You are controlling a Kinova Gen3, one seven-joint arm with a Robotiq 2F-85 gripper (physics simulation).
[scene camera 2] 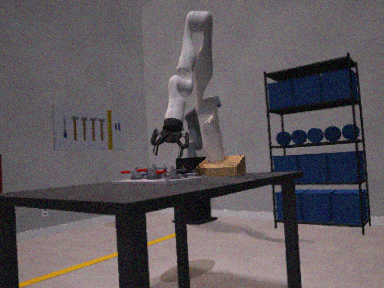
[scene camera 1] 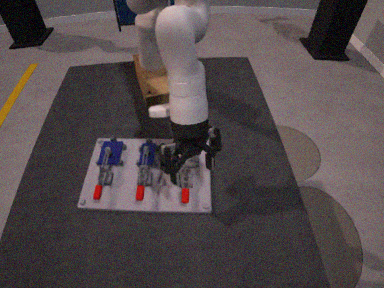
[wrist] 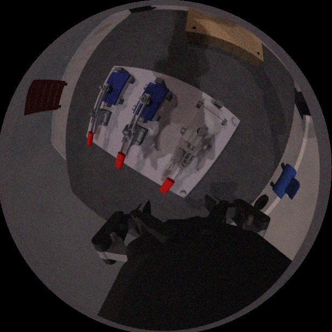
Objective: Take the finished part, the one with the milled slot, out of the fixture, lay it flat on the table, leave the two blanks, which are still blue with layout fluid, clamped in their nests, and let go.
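Places are measured from the arm's base along level axes (x down, y right, z back), in centimetres.
Where they show: gripper, between the fingertips: [scene camera 2: 167, 156] [scene camera 1: 193, 176]; arm's base, origin of its link: [scene camera 2: 215, 159] [scene camera 1: 152, 62].
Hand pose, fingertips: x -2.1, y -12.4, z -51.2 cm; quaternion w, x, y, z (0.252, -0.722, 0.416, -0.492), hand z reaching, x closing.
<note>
Each offset is from my fingertips to the centre of the thing. Level surfaces: height alone.
The fixture plate @(dz +7.8, dx +9.8, dy +12.5 cm) [scene camera 1: 162, 204] [wrist: 177, 111] lies on the table @(dx +10.5 cm) [scene camera 1: 150, 245] [scene camera 2: 100, 192]. Two blue blanks, the left [scene camera 1: 114, 154] [wrist: 118, 89] and the middle [scene camera 1: 146, 154] [wrist: 152, 102], sit in their nests under clamps. The pale finished part [wrist: 204, 119] is in the right nest; its slot cannot be made out. The right clamp [wrist: 190, 149] reaches toward it, its red handle @(dz -1.7, dx +5.9, dy +2.1 cm) [scene camera 1: 185, 195] [wrist: 167, 185] at the front. My gripper [scene camera 1: 192, 171] [scene camera 2: 168, 153] [wrist: 177, 203] is open and empty, above the fixture's right side, covering part of the right nest in scene camera 1.
A wooden block [scene camera 1: 150, 82] [scene camera 2: 222, 167] [wrist: 225, 35] stands at the arm's base, behind the fixture. The other two red handles @(dz -0.2, dx +5.4, dy +24.1 cm) [scene camera 1: 98, 192] @(dz -0.9, dx +4.9, dy +13.1 cm) [scene camera 1: 140, 192] stick out toward the front. A shelf rack [scene camera 2: 310, 68] with blue bins stands beyond the table.
</note>
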